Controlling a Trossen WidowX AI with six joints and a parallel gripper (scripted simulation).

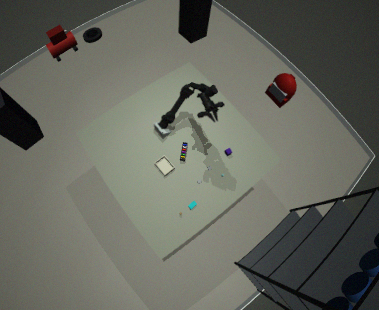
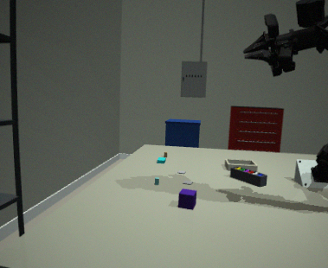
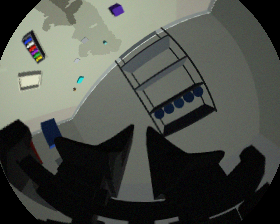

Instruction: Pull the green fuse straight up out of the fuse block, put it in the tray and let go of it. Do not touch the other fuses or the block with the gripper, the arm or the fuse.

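My gripper tip is 430 mm above the green fuse, 210 mm to the left of it and 60 mm past it. The rest, counted from my gripper tip: purple cube 430 mm below, 150 mm ahead, 100 mm to the left; small cyan block 440 mm below, 260 mm ahead, 60 mm to the right.
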